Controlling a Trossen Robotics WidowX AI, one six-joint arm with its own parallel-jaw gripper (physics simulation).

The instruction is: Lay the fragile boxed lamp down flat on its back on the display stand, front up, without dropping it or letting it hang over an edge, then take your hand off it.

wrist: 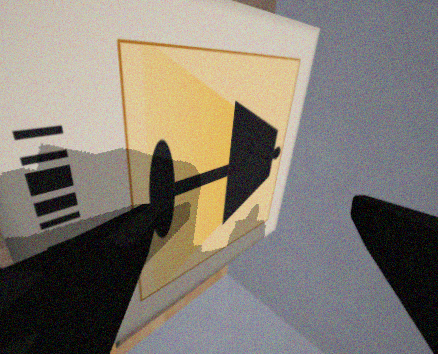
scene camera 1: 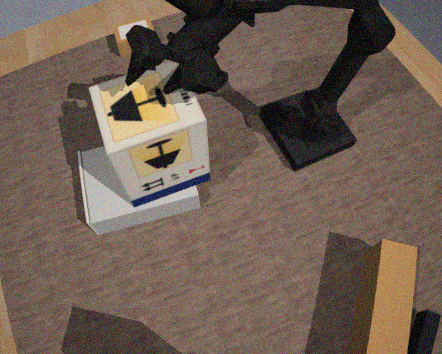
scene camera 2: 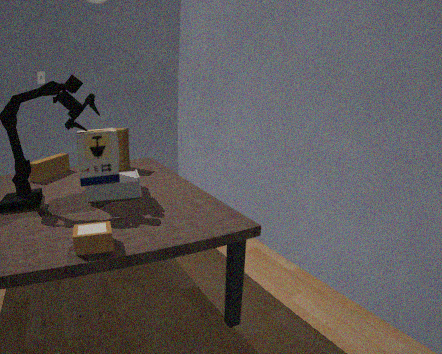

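Where they show: gripper, fingertip midpoint: (wrist: 251, 209) (scene camera 1: 146, 88) (scene camera 2: 93, 123); arm's base, link origin: (scene camera 1: 313, 134) (scene camera 2: 23, 193).
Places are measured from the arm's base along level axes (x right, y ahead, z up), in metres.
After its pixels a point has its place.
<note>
The white boxed lamp (scene camera 1: 160, 165) @(z 0.168, x -0.063, y 0.392 m) (scene camera 2: 97, 155) @(z 0.163, x 0.101, y 0.391 m) (wrist: 200, 125) @(z 0.259, x -0.010, y 0.377 m) rests on the grey-white display stand (scene camera 1: 100, 197) @(z 0.036, x -0.019, y 0.543 m) (scene camera 2: 115, 192) @(z -0.004, x 0.112, y 0.458 m). One lamp picture faces up in scene camera 1; another is on a side face, its lamp upside down, above a dark blue band along the bottom edge. In scene camera 1 the band's right end reaches slightly past the stand's right side. My gripper (scene camera 1: 149, 86) @(z 0.295, x 0.019, y 0.379 m) (scene camera 2: 92, 122) @(z 0.295, x 0.019, y 0.379 m) (wrist: 251, 209) @(z 0.295, x 0.019, y 0.379 m) is open and empty, tilted down over the box's top. The left finger overlaps the lamp picture in the wrist view; whether it touches cannot be told. The box's underside is hidden.
A small orange box with a white top (scene camera 1: 132, 31) (scene camera 2: 93, 241) @(z 0.003, x 0.571, y 0.357 m) is near the table edge. A long wooden block (scene camera 1: 392, 295) @(z 0.073, x -0.434, y 0.043 m) lies at lower right in scene camera 1, beside a black object (scene camera 1: 425, 330) @(z 0.013, x -0.530, y -0.022 m). A tall wooden block (scene camera 2: 123, 147) @(z 0.104, x -0.413, y 0.549 m) stands behind the lamp box. The arm's base (scene camera 1: 310, 132) @(z 0.046, x -0.018, y 0.028 m) is nearby.
</note>
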